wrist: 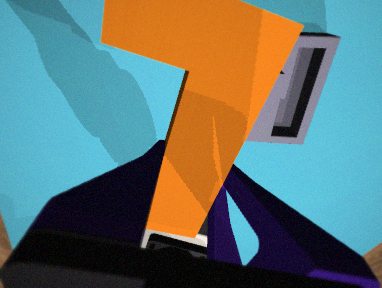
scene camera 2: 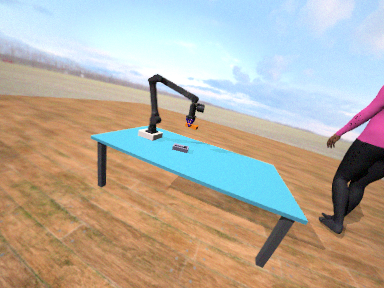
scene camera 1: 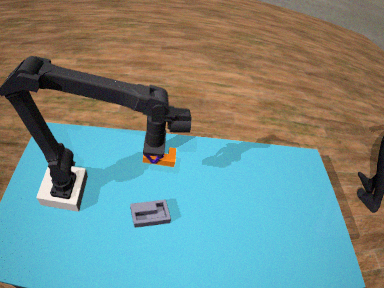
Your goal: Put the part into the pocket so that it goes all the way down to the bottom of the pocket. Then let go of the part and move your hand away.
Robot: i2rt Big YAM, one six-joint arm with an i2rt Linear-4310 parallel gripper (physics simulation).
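Places are measured from the arm's base along level axes (x ahead, y left, z up), in metres.
Pixels of known places: gripper, fingertip midpoint: (wrist: 189,156) (scene camera 2: 189,126) (scene camera 1: 153,159); arm's base, link origin: (wrist: 175,251) (scene camera 2: 151,132) (scene camera 1: 64,185).
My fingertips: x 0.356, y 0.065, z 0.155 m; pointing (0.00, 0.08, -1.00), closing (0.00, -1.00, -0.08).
For each thing: its top centre in the pictures, then the offset to it from my fingertips. Level surfaces: height alone.
- orange L-shaped part, top centre: (wrist: 162,149) (scene camera 1: 159,151) (scene camera 2: 192,124) 0.026 m up, 0.018 m ahead, 0.014 m left
- grey block with an L-shaped pocket, top centre: (wrist: 283,96) (scene camera 1: 150,211) (scene camera 2: 181,146) 0.175 m down, 0.003 m ahead, 0.107 m right
- blue table, surface height: 0.212 m down
An orange L-shaped part (scene camera 1: 169,160) (scene camera 2: 193,127) (wrist: 220,65) is held in the air by its long arm. My gripper (scene camera 1: 154,159) (scene camera 2: 190,122) (wrist: 189,156) is shut on it, with the purple fingers on both sides. A grey block with an L-shaped pocket (scene camera 1: 150,219) (scene camera 2: 180,148) (wrist: 291,137) lies on the blue table. In scene camera 1 the block is nearer the camera than the part, and they are well apart. In the wrist view the part hides some of the block and of its pocket.
The arm's white base (scene camera 1: 60,201) (scene camera 2: 150,134) stands on the blue table (scene camera 1: 240,215) (scene camera 2: 225,172), left of the block in scene camera 1. A person in a pink top (scene camera 2: 374,122) stands on the floor beyond the table's right end.
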